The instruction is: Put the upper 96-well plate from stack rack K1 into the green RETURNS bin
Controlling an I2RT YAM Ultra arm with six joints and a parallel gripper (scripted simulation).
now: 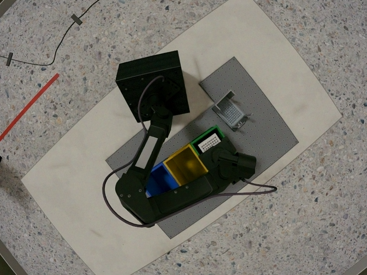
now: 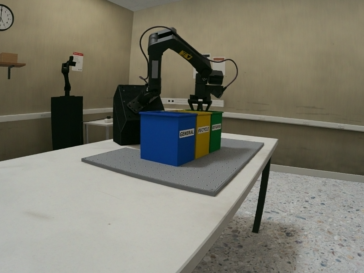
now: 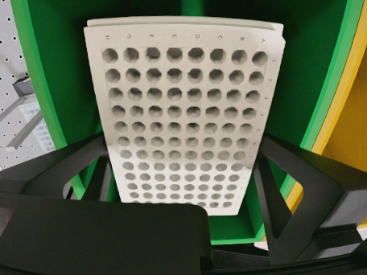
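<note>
My gripper is now right at the 96-well plate. Also, from my hand: green returns bin: 70 mm below; then yellow bin: 120 mm to the right, 70 mm below, 50 mm behind; then blue bin: 240 mm to the right, 100 mm behind, 70 mm below.
</note>
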